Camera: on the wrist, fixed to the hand. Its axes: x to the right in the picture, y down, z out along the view.
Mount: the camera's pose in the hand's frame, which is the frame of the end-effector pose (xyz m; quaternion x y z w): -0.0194 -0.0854 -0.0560 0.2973 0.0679 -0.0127 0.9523
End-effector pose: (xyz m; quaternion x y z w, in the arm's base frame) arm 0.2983 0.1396 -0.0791 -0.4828 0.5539 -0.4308 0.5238
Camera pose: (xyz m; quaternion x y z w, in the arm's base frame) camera 0.2493 0.1433 0.0125 -0.2818 0.4289 -0.6144 0.5993
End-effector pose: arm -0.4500 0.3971 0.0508 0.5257 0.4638 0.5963 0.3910
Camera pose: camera -0.5045 0.3932 -0.0376 0.5705 0.6522 0.4607 0.1921
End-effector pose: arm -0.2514 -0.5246 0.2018 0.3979 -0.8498 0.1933 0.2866
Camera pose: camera -0.1554 -0.5344 0.2406 0.4618 -0.7273 0.4601 0.2148
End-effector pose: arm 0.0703 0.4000 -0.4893 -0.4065 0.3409 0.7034 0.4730
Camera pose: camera 0.1691 0.3714 -0.5045 -0.2986 0.5607 0.5349 0.5571
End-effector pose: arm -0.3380 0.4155 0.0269 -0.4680 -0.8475 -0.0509 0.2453
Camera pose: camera -0.3787 0.3354 0.0791 -0.3585 -0.8115 0.1686 0.4296
